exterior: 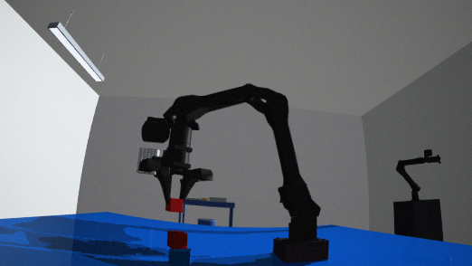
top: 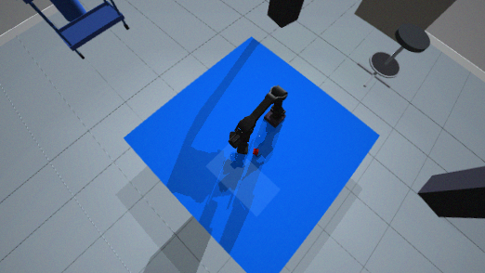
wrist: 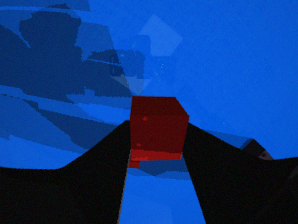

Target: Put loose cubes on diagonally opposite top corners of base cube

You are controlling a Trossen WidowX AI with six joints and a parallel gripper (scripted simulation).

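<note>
Right now my gripper tip is 10 cm above the blue base cube, 9 cm to the right of it and 5 cm past it.
</note>
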